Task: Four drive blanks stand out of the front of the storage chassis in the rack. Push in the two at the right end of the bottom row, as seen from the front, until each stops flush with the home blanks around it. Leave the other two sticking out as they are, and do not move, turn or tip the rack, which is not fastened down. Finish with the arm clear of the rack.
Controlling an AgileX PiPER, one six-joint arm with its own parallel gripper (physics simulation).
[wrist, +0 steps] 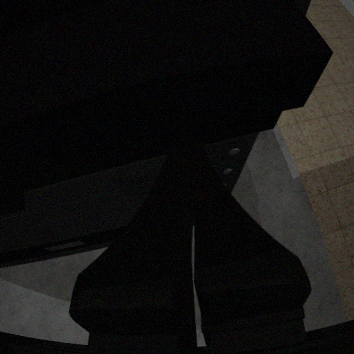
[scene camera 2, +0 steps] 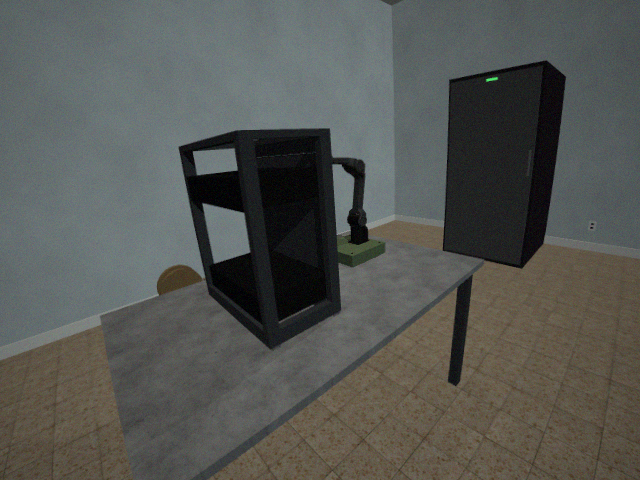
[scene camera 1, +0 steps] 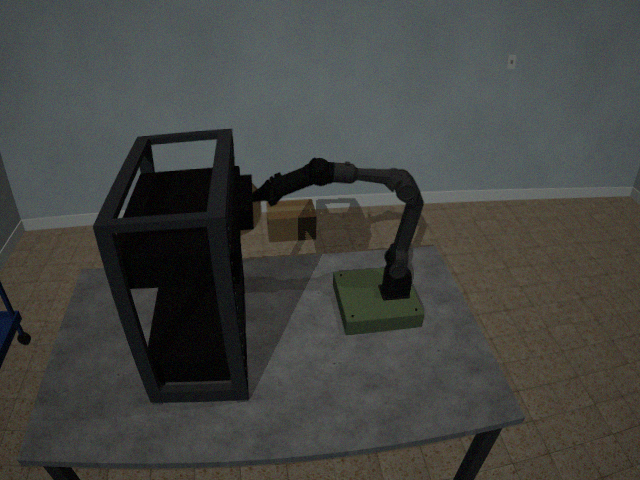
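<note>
The dark rack (scene camera 1: pixel 219 310) (scene camera 2: pixel 258 232) stands upright on the table. The black storage chassis (scene camera 1: pixel 170 193) (scene camera 2: pixel 214 192) sits in its upper part, and a black block of its front (scene camera 1: pixel 244 201) stands out past the front posts. In the wrist view the chassis front (wrist: pixel 150 75) is near black, and single drive blanks cannot be told apart. My gripper (scene camera 1: pixel 255 196) (wrist: pixel 188 164) is shut and empty, its tips at the chassis front. Whether the tips touch a blank is too dark to tell. In scene camera 2 the gripper is hidden behind the rack.
The arm stands on a green base block (scene camera 1: pixel 382 322) (scene camera 2: pixel 361 253) on the grey table (scene camera 1: pixel 361 403) (scene camera 2: pixel 206 403). A second dark unit (scene camera 2: pixel 237 279) lies low in the rack. A cardboard box (scene camera 1: pixel 284 222) is on the floor behind, and a tall cabinet (scene camera 2: pixel 491 170) stands beyond the table.
</note>
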